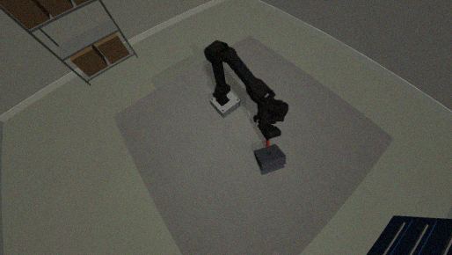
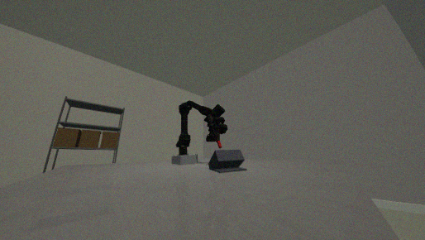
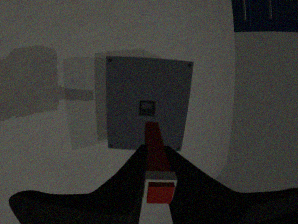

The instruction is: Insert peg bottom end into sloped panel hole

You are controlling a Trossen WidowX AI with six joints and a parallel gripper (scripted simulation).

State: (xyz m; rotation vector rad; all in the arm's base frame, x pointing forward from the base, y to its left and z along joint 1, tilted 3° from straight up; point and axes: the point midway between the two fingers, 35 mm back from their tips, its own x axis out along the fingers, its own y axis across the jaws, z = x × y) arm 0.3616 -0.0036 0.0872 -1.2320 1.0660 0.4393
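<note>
The dark sloped panel is 6 cm ahead of my gripper tip, 2 cm to the right of it and 10 cm below it. The rest, counted from my gripper tip: red peg 1 cm behind, 1 cm above.
</note>
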